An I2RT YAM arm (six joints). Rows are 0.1 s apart.
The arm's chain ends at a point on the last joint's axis. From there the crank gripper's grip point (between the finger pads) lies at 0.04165 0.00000 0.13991 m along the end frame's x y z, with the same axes.
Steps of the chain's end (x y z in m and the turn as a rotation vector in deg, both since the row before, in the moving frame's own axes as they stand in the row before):
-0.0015 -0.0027 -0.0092 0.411 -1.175 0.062
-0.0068 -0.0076 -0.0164 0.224 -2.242 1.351
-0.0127 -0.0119 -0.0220 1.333 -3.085 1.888
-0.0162 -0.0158 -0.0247 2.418 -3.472 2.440
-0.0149 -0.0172 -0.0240 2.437 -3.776 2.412
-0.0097 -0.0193 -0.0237 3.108 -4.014 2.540
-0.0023 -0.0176 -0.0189 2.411 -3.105 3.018
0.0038 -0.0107 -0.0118 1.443 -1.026 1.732
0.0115 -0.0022 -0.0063 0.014 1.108 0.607
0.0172 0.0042 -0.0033 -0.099 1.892 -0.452
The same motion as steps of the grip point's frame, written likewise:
-0.0044 -0.0037 -0.0084 0.411 -1.175 0.062
-0.0123 -0.0072 -0.0149 0.224 -2.242 1.351
-0.0203 -0.0139 -0.0200 1.333 -3.085 1.888
-0.0247 -0.0202 -0.0225 2.418 -3.472 2.440
-0.0241 -0.0216 -0.0217 2.437 -3.776 2.412
-0.0195 -0.0253 -0.0213 3.108 -4.014 2.540
-0.0098 -0.0215 -0.0169 2.411 -3.105 3.018
0.0013 -0.0130 -0.0111 1.443 -1.026 1.732
0.0142 -0.0018 -0.0071 0.014 1.108 0.607
0.0218 0.0041 -0.0048 -0.099 1.892 -0.452

